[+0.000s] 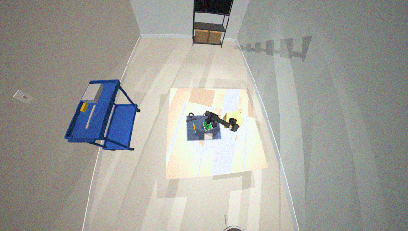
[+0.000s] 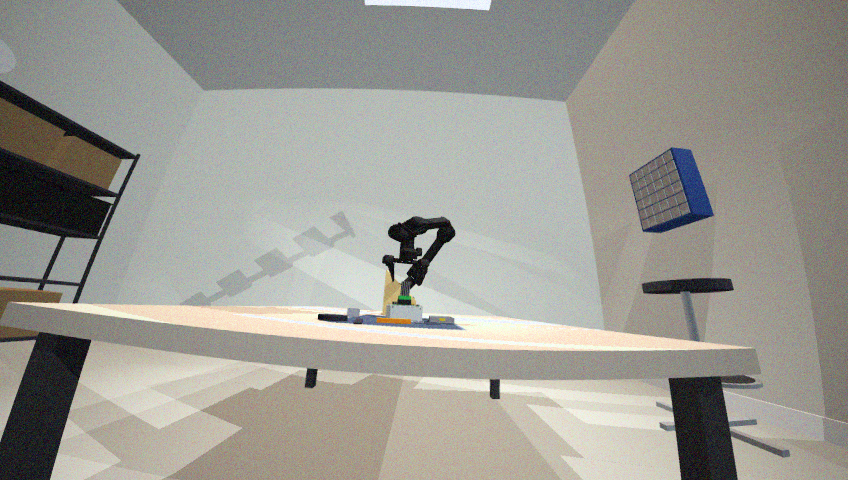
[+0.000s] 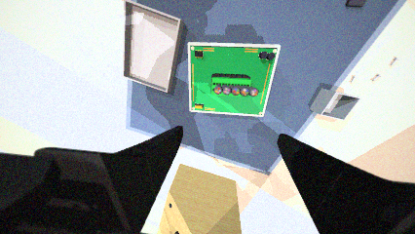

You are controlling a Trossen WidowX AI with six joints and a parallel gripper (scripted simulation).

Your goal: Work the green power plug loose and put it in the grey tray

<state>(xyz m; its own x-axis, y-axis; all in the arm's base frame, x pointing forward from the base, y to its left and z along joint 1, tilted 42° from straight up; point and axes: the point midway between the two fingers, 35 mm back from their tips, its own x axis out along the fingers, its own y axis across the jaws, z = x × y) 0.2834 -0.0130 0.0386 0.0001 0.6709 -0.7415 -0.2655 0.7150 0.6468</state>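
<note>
My gripper tip is now 30 mm short of the green power plug, 10 mm to the right of it and 60 mm above it. Round my gripper tip: blue mat (80 mm ahead, 10 mm to the left, 140 mm below); then dark bar (250 mm ahead, 110 mm to the right, 140 mm below).
</note>
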